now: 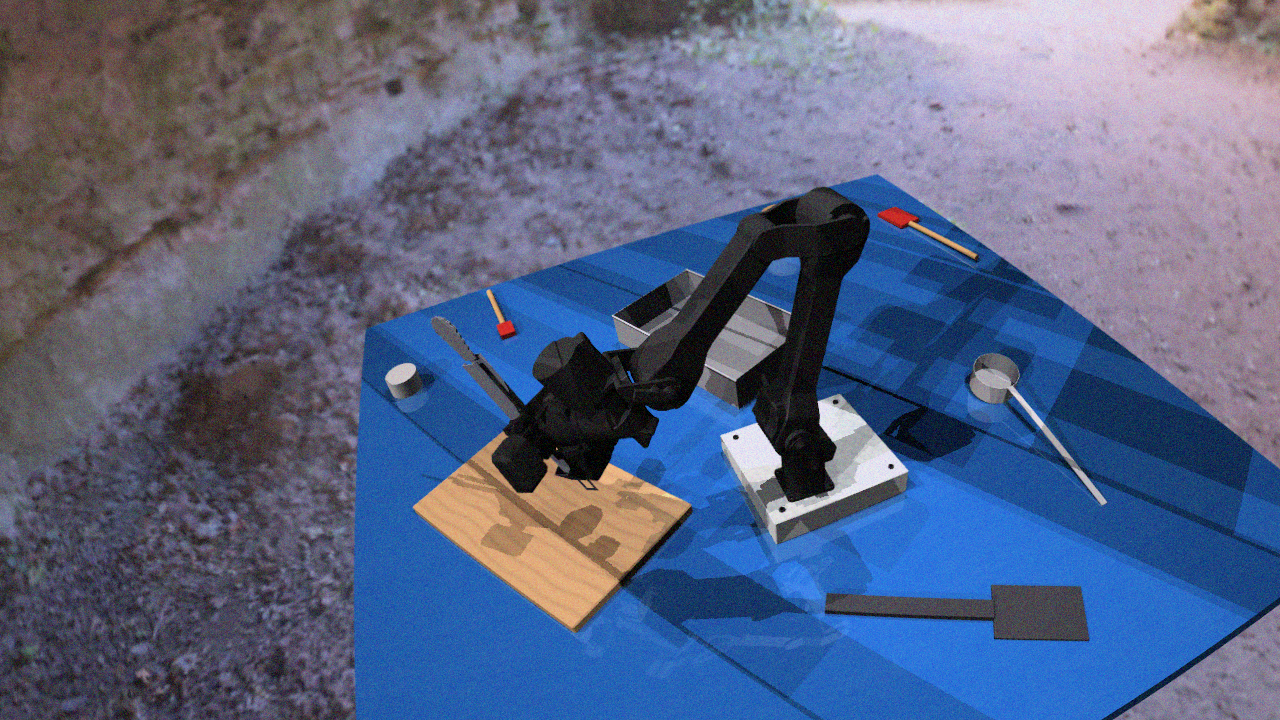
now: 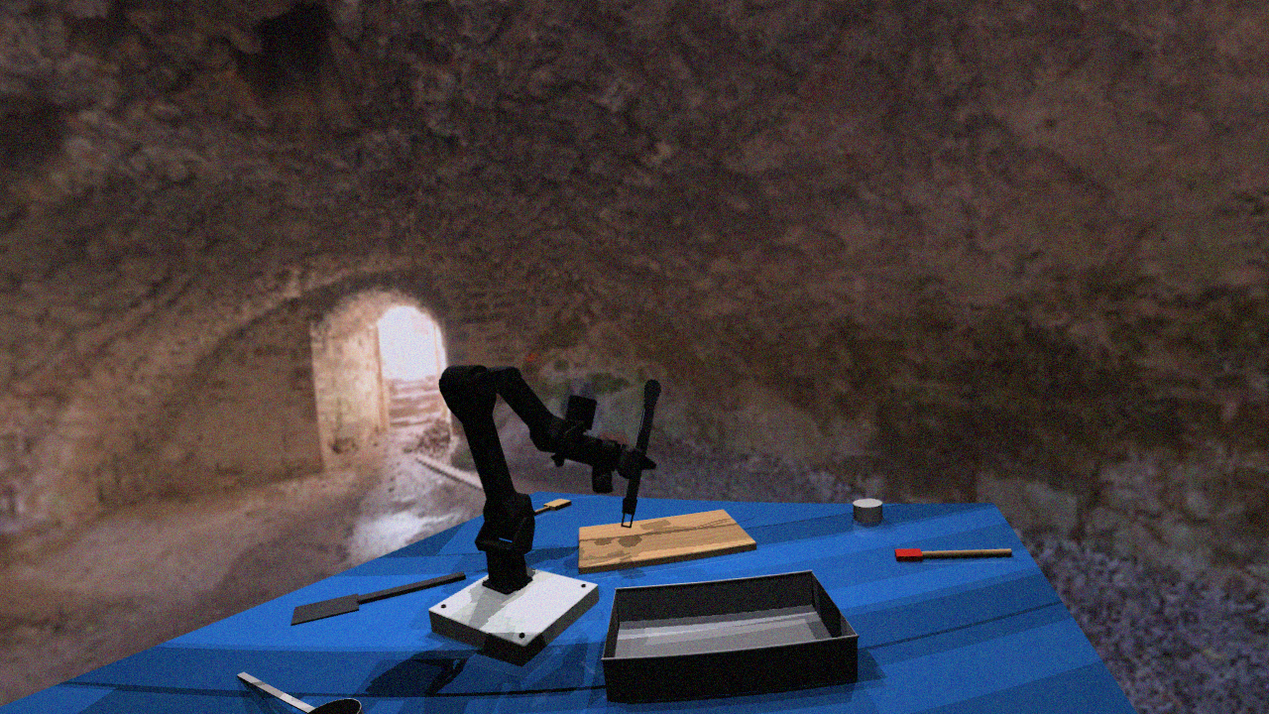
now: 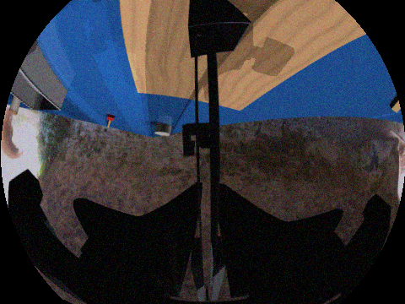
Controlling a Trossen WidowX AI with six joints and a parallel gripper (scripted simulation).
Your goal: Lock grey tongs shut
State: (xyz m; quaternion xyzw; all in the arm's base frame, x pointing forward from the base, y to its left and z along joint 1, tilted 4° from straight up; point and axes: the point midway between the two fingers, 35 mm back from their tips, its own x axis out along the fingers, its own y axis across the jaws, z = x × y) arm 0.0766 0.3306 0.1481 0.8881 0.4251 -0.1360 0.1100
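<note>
Now: gripper tip 160 mm above the wooden board. From my gripper tip the other things lie so: white cylinder: 410 mm ahead, 240 mm to the left, 150 mm below; black spatula: 480 mm to the right, 360 mm behind, 170 mm below; roasting tin: 330 mm to the right, 280 mm ahead, 140 mm below.
</note>
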